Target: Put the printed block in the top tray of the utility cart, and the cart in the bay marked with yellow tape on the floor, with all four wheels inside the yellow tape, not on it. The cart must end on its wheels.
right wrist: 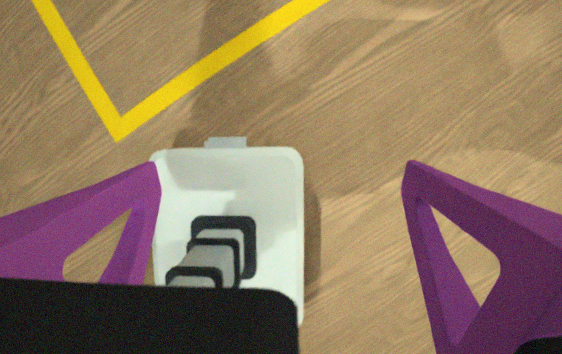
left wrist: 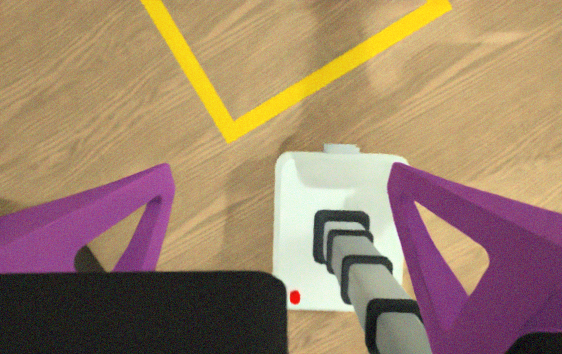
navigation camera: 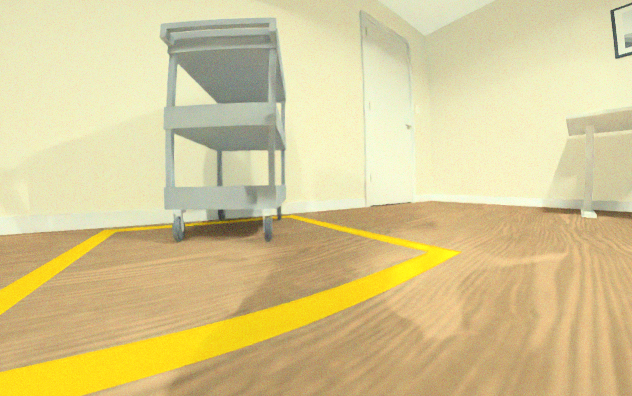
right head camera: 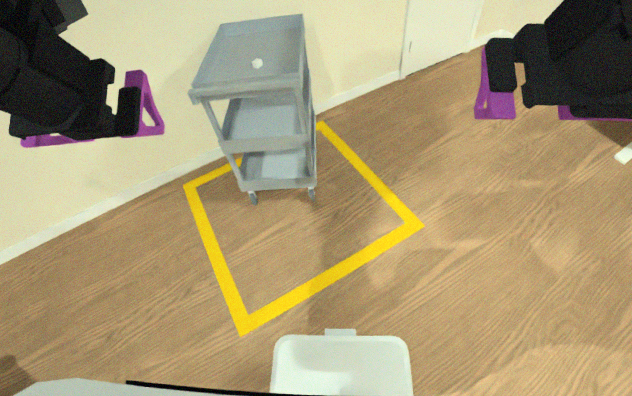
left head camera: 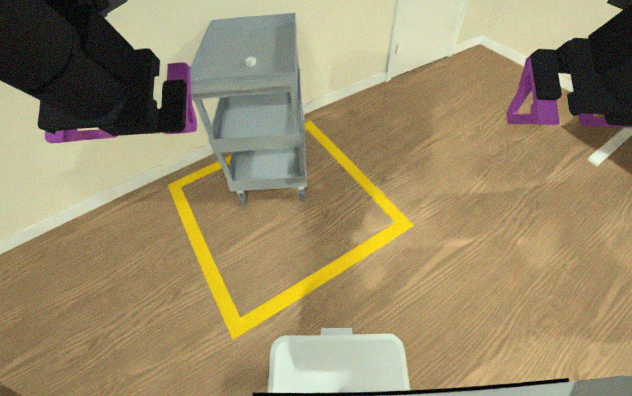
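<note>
The grey utility cart (left head camera: 260, 145) (right head camera: 267, 145) (navigation camera: 215, 117) stands upright on its wheels near the wall. The small white block (left head camera: 250, 61) (right head camera: 257, 63) lies in its top tray. The yellow tape (left head camera: 210, 260) (right head camera: 220, 260) (left wrist: 320, 77) (right wrist: 200, 75) (navigation camera: 280, 317) outlines the bay. The two near wheels are inside it; the two far wheels appear close to the back tape, and I cannot tell whether they touch it. My left gripper (left head camera: 120, 131) (left wrist: 280, 175) and right gripper (left head camera: 570, 122) (right wrist: 281, 175) are open and empty, away from the cart.
The robot's white base (left head camera: 340, 367) (right head camera: 342, 367) (left wrist: 300, 200) (right wrist: 280, 200) is outside the near tape. A wall (navigation camera: 75, 125) runs behind the cart, with a white door (navigation camera: 390, 125) farther right. A pale table (navigation camera: 600, 122) stands at the far right.
</note>
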